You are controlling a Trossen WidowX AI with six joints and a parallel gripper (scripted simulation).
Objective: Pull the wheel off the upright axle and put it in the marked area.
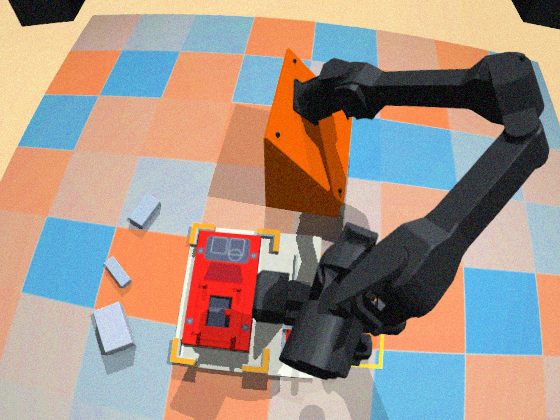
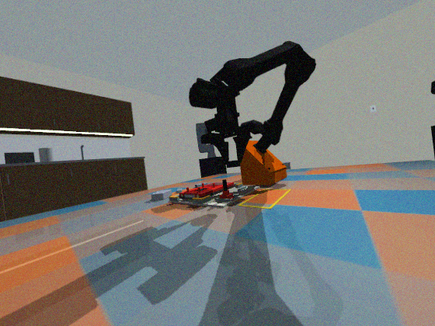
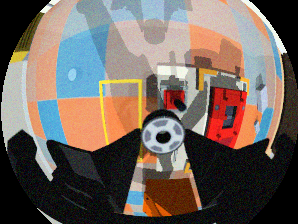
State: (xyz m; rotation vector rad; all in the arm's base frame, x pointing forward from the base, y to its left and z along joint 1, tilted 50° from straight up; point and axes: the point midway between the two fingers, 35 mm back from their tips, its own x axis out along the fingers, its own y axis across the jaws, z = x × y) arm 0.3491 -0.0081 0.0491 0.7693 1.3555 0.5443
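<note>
Now: the upright axle 1 cm ahead of my gripper tip, 3 cm to the right of it and 7 cm below it. Also, from my gripper tip: wheel (right at my gripper tip).
</note>
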